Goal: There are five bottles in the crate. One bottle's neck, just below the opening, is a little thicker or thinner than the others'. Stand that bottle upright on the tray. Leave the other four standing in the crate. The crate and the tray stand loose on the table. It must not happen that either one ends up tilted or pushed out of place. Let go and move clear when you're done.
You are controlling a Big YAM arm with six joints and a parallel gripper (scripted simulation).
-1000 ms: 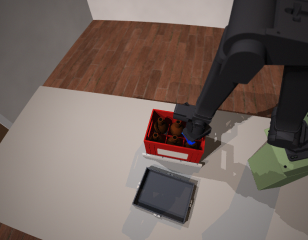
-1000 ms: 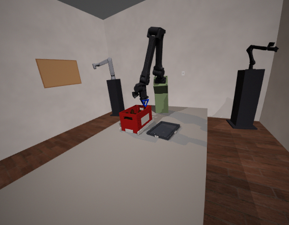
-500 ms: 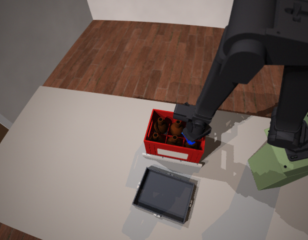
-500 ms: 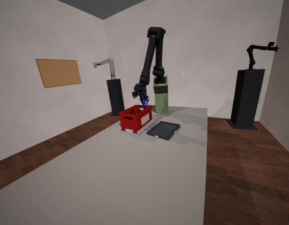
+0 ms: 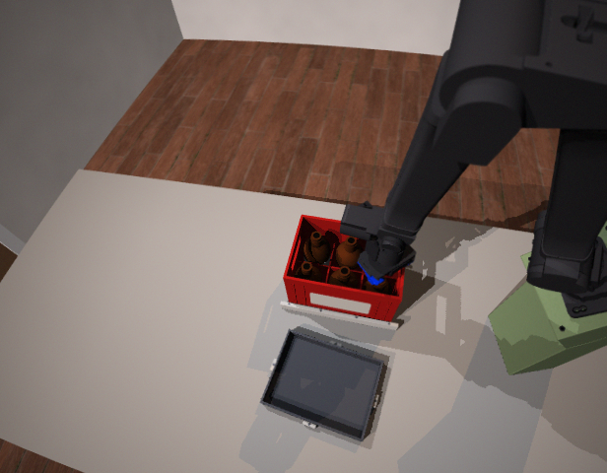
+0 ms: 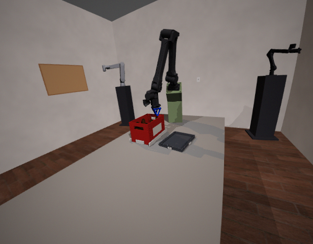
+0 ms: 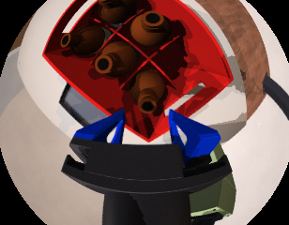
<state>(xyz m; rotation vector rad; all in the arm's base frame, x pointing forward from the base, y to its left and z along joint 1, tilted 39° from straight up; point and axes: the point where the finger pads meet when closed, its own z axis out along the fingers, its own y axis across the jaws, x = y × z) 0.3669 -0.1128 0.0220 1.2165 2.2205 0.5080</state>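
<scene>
The crate lies 110 mm below my hand, 70 mm ahead of it and 60 mm to the right of it. From my hand the other things lie so: dark grey tray 210 mm to the left, 180 mm below, 130 mm ahead; brown bottle 170 mm ahead, 100 mm below, 30 mm to the right.
</scene>
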